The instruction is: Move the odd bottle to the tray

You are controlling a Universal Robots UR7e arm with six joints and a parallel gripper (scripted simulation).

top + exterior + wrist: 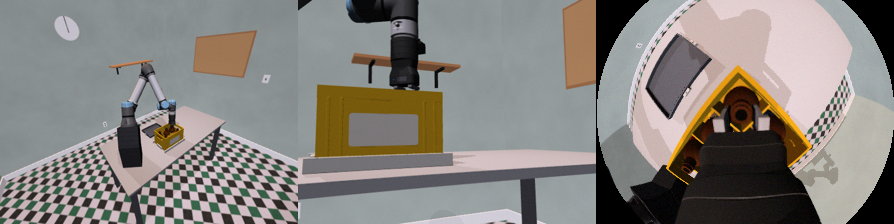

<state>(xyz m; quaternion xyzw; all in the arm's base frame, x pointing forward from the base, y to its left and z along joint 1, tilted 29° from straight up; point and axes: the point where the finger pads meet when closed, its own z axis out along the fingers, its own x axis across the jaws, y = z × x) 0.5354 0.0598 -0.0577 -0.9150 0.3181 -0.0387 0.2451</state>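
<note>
Right now the brown bottle is 7 cm below my hand. Round my hand: dark tray: 22 cm to the left, 15 cm below, 13 cm behind; crate: 8 cm below, 8 cm behind, 6 cm to the right.
</note>
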